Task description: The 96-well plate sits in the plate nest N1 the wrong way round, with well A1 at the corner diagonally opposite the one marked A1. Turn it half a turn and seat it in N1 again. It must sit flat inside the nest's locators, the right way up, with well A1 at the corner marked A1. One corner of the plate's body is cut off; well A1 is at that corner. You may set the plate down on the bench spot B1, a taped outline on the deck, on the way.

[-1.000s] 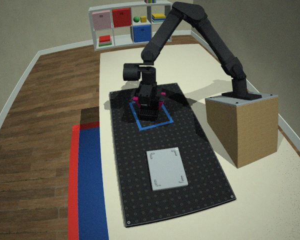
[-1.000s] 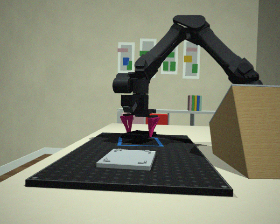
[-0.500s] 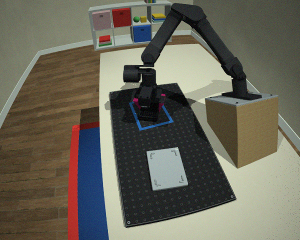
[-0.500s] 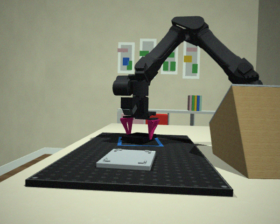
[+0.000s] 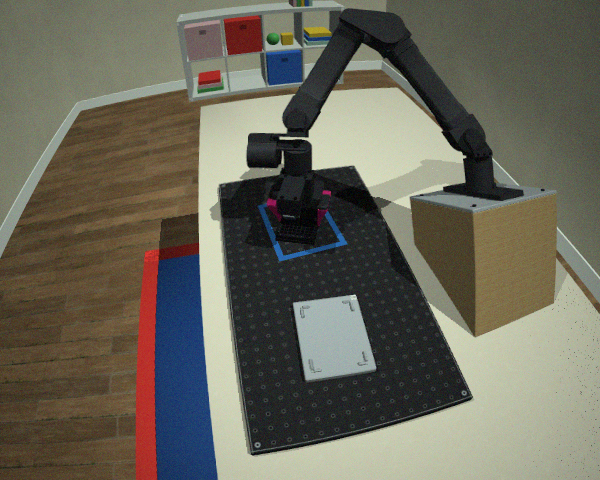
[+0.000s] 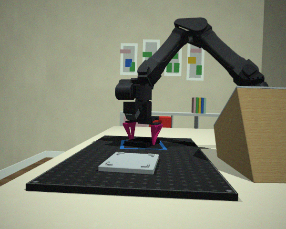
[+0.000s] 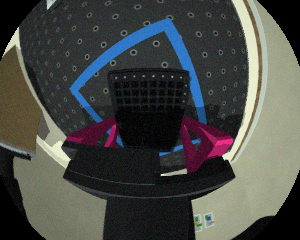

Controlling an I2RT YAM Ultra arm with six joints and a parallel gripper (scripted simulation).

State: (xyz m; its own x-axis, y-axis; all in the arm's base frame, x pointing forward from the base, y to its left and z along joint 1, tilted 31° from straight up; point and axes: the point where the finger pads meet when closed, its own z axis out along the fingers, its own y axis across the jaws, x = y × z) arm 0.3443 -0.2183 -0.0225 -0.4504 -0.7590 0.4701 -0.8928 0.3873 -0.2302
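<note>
My hand is right at the black 96-well plate. The rest, counted from my hand: grey plate nest N1: 3 cm ahead, 31 cm to the left.
</note>
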